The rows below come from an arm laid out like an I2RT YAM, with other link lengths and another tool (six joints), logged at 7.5 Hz.
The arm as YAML. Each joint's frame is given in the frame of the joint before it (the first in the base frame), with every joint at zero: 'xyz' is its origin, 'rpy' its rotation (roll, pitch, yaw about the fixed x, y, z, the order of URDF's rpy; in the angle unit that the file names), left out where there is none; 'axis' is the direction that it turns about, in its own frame. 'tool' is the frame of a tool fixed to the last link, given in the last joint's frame.
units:
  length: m
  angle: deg
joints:
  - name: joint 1
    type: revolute
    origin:
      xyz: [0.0, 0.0, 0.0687]
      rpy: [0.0, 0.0, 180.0]
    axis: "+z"
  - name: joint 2
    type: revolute
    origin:
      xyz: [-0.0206, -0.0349, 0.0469]
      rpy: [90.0, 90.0, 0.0]
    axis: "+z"
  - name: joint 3
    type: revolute
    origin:
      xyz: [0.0, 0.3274, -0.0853]
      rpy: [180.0, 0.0, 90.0]
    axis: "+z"
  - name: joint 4
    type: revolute
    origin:
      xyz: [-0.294, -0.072, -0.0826]
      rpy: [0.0, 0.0, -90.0]
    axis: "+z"
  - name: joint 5
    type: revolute
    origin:
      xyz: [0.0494, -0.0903, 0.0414]
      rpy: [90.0, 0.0, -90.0]
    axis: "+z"
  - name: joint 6
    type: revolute
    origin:
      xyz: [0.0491, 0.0, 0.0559]
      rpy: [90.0, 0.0, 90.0]
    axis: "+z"
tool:
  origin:
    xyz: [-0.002, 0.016, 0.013]
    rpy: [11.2, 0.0, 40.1]
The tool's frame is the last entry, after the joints.
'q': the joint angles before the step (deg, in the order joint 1, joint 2, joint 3, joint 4, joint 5, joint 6). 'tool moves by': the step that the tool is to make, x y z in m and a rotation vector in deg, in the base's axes. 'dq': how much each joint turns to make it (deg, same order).
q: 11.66, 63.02, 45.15, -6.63, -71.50, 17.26
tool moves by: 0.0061, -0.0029, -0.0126, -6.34, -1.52, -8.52
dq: 0.01, 0.00, 0.00, -4.33, 10.56, -4.94
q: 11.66, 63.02, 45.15, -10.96, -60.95, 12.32
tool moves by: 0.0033, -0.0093, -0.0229, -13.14, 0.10, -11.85
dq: 0.36, 0.00, 0.00, -8.22, 17.25, -6.75
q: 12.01, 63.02, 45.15, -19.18, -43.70, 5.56
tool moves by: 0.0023, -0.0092, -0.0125, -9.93, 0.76, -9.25
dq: 0.46, 0.01, -0.01, -3.83, 13.55, -1.64
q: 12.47, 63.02, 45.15, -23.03, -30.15, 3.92
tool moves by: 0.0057, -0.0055, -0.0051, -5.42, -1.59, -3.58
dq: -0.01, 0.60, -0.01, 0.02, 6.40, -2.12
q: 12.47, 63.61, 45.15, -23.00, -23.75, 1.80
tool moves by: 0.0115, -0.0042, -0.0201, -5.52, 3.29, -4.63
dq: 0.01, 3.82, -0.01, -0.64, 6.59, -0.19
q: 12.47, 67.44, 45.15, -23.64, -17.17, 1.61
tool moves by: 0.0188, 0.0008, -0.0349, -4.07, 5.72, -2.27
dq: 0.09, 7.51, 0.01, 1.04, 3.61, -0.01
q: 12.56, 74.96, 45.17, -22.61, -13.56, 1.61
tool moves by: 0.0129, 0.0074, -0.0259, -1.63, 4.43, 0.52
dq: 0.94, 6.20, 0.71, 0.81, 0.72, 0.00
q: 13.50, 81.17, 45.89, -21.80, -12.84, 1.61
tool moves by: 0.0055, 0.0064, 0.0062, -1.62, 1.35, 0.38
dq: 1.15, 1.46, 2.91, -3.16, 1.46, 0.00
